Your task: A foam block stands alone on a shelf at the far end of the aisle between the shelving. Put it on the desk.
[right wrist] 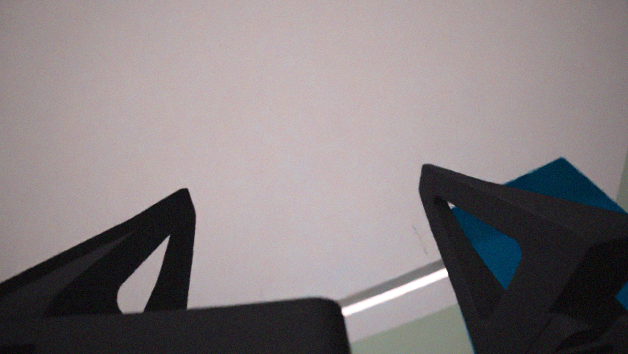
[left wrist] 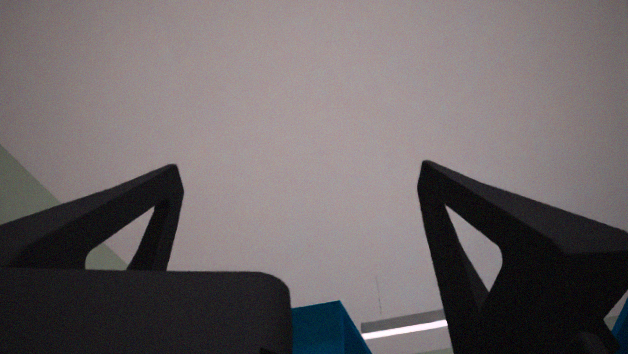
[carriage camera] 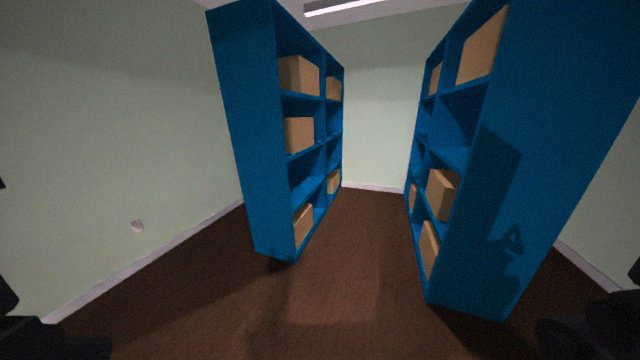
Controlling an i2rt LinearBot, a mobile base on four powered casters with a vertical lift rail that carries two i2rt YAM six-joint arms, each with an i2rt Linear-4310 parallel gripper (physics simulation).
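Frame: origin at the left arm's base, x left, y back, z up, level; metres.
Seen in the pictures: left gripper, fingertip midpoint: (left wrist: 299, 175); right gripper, fingertip midpoint: (right wrist: 308, 189).
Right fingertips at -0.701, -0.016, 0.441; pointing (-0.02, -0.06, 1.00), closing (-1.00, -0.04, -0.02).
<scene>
Offsets run from my right fingertips to a thing's top centre, as dx, dy, dz.
Two tall blue shelf units stand ahead in the carriage view, the left unit (carriage camera: 250, 150) and the right unit (carriage camera: 545, 115), with an aisle between them that ends at a pale green wall. I cannot make out the foam block on any shelf, and the desk does not show in these views. My left gripper (left wrist: 299, 175) is open and empty, with the ceiling behind its fingers. My right gripper (right wrist: 308, 189) is open and empty too, also against the ceiling.
Several brown boxes stand in the shelves, among them a box {+0.600, -1.515, -0.072} (carriage camera: 300, 135) on the left unit and a box {-0.731, -1.082, -0.529} (carriage camera: 442, 195) on the right unit. A side wall (carriage camera: 115, 125) runs along the left. A ceiling light (carriage camera: 340, 7) hangs above the aisle.
</scene>
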